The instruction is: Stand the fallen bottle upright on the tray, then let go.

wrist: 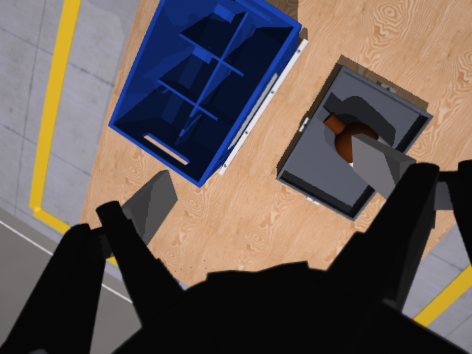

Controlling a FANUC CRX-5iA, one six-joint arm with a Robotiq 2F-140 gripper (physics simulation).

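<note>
What the picture shows is a brown bottle and a grey tray, together with the gripper.
</note>
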